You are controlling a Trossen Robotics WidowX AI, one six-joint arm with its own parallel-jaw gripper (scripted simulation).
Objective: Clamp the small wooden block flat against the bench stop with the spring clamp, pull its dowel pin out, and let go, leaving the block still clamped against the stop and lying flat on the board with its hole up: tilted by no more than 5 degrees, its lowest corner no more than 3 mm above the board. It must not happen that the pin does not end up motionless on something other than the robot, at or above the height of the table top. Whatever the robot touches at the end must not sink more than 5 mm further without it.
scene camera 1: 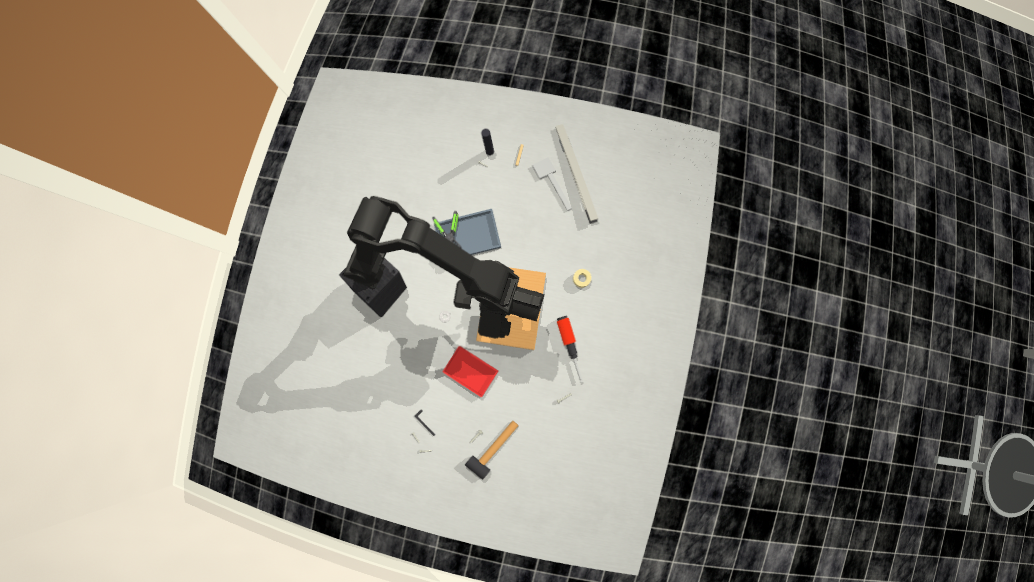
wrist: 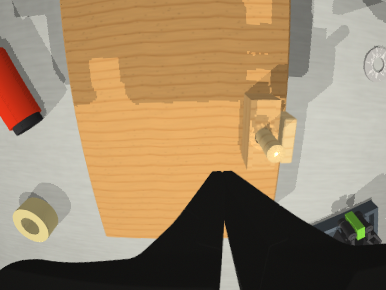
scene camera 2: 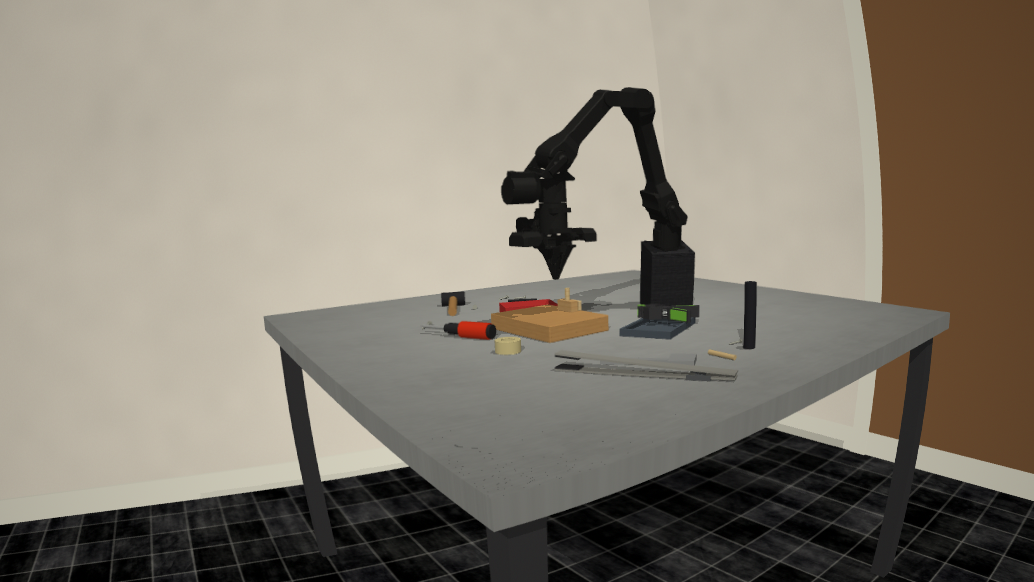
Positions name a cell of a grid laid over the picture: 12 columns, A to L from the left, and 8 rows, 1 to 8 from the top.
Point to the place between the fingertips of my gripper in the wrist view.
G5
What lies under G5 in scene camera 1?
A wooden board.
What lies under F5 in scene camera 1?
My gripper.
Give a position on a wooden board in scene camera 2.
G5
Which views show my gripper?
Scene camera 1, the wrist view and scene camera 2: all of them.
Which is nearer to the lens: the wooden block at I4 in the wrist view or the grey tray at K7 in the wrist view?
The wooden block.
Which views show the grey tray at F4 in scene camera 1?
Scene camera 1, the wrist view and scene camera 2: all of them.
